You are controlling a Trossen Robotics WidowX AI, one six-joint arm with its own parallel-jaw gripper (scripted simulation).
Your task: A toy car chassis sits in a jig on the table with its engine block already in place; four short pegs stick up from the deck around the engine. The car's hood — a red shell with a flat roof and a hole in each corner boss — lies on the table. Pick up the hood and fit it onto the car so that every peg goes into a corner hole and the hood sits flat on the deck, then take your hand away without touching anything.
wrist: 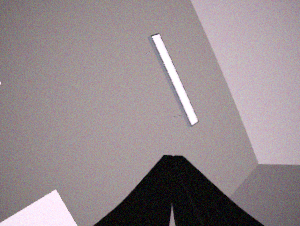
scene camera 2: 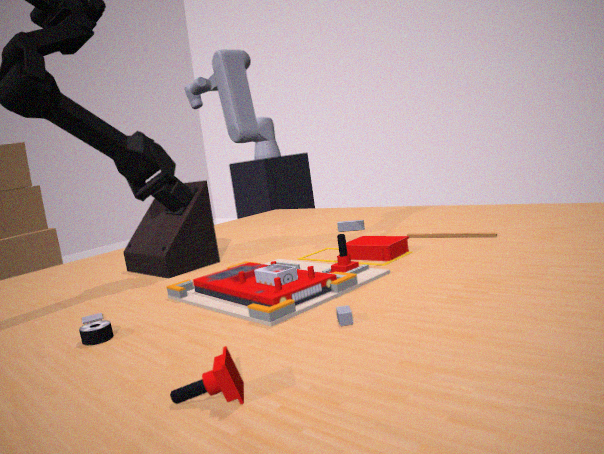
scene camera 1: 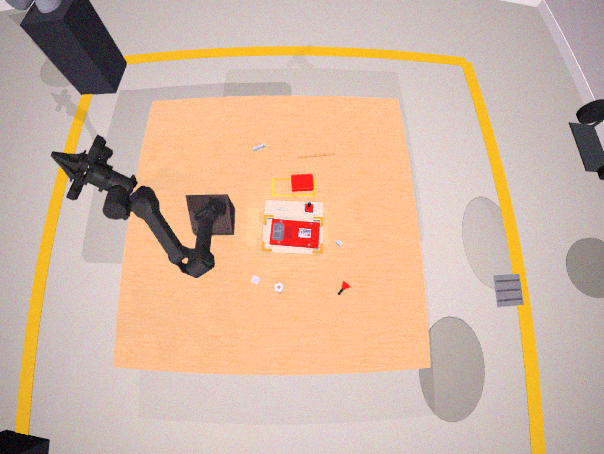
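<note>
The wrist view shows the gripper, which is in view elsewhere too; the gripper is shut and holds nothing. A red hood and a grey engine block are also in view.
</note>
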